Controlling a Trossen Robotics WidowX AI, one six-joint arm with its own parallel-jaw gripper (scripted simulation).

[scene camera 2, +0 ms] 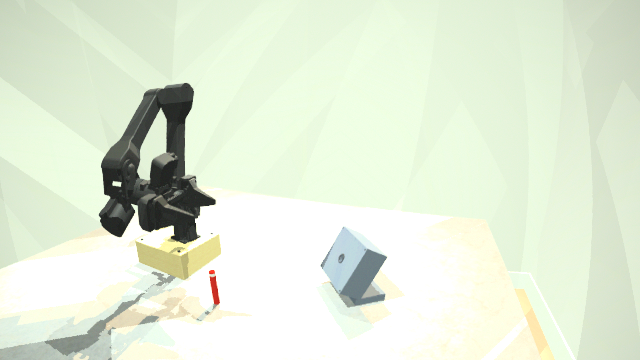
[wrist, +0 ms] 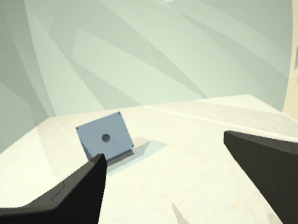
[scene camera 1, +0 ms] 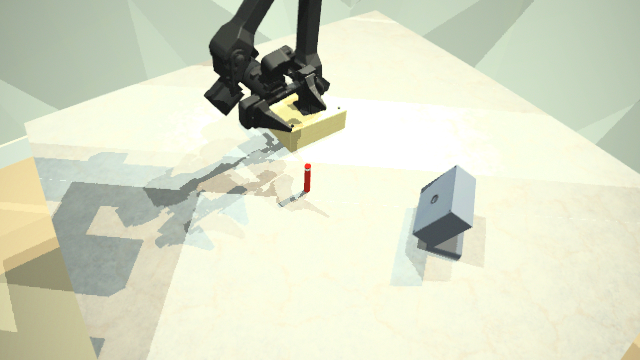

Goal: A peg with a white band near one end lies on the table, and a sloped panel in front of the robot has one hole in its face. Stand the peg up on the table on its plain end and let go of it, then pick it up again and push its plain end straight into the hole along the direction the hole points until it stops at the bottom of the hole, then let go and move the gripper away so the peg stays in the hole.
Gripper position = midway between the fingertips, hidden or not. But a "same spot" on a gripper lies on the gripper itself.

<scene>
My gripper shows in scene camera 2, in the wrist view (167, 148) and in scene camera 1. The same spot on my gripper: (scene camera 1: 261, 115) is (scene camera 2: 160, 214). The same spot on a grey-blue sloped panel: (wrist: 90, 133) is (scene camera 2: 341, 242).
</scene>
